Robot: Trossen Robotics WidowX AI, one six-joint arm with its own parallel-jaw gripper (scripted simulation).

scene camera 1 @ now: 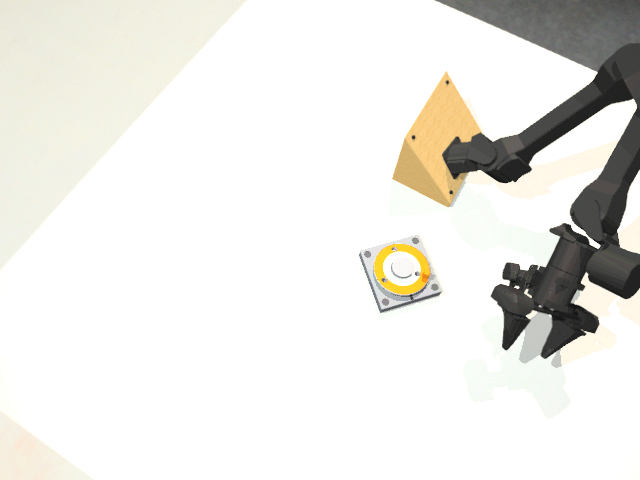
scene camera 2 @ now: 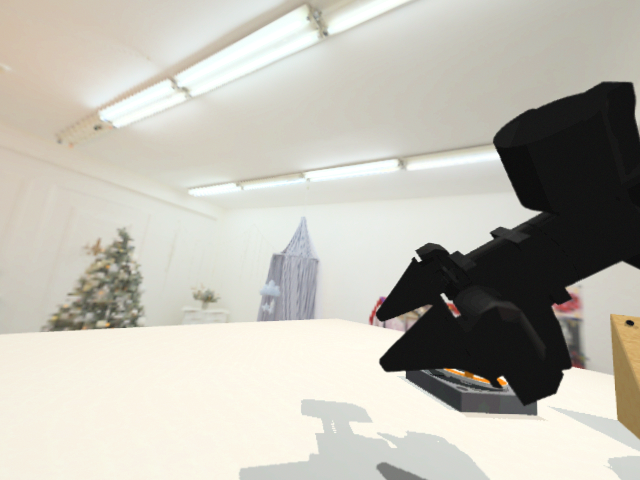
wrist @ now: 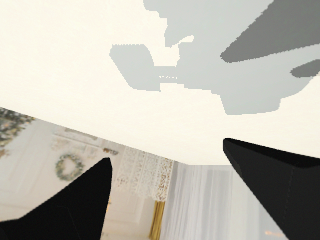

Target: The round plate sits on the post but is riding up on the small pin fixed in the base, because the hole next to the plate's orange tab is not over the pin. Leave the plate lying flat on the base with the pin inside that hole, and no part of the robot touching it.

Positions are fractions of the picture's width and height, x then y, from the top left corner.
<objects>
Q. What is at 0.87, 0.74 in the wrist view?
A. My gripper.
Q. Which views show my gripper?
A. Scene camera 1, scene camera 2 and the wrist view: all of them.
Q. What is my gripper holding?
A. Nothing.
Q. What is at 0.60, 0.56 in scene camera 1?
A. A round plate.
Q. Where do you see a square grey base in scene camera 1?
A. At 0.60, 0.63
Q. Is my gripper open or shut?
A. Open.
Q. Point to a square grey base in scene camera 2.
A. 0.73, 0.83
</objects>
